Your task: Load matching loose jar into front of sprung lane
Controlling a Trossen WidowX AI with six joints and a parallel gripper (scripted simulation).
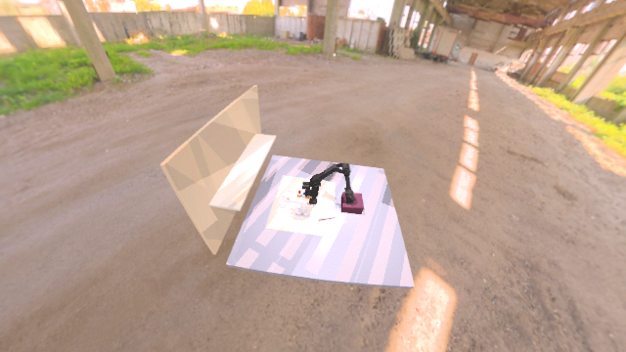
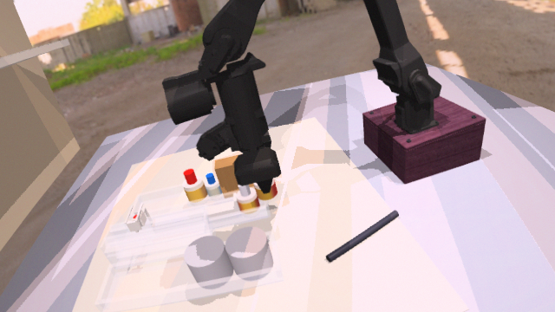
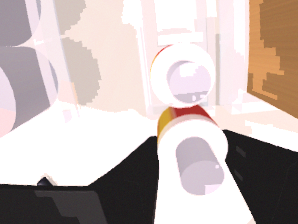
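The clear lane lies 170 mm ahead of my gripper tip, 20 mm to the left of it and 30 mm below it. Round my gripper tip: white pusher plate (140 mm ahead, 30 mm to the left); then black rod (130 mm behind, 130 mm to the left, 40 mm below).
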